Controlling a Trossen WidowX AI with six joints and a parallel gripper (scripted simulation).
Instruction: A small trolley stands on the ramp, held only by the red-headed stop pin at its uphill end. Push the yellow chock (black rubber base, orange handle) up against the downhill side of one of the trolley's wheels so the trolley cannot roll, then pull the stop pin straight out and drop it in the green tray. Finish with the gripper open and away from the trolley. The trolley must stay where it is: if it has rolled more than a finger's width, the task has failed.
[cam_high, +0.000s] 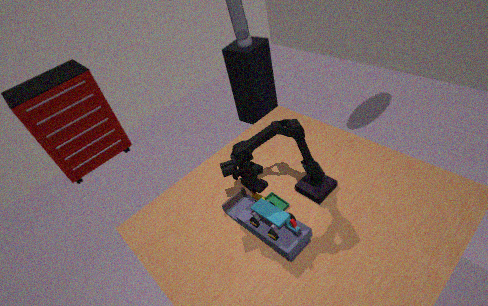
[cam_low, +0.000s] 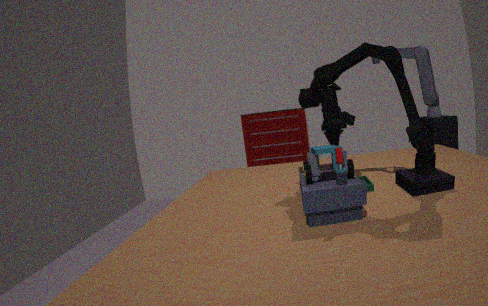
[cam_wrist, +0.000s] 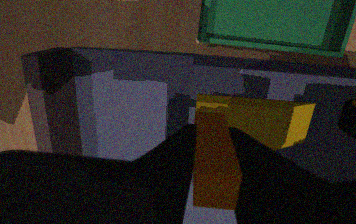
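The red-headed stop pin is 270 mm to the left of my gripper tip, 80 mm ahead of it and 20 mm above it. Also, from my gripper tip: yellow chock 20 mm to the left, 10 mm below; then teal trolley 150 mm to the left, 80 mm ahead; then green tray 120 mm below, 70 mm to the left, 50 mm behind.
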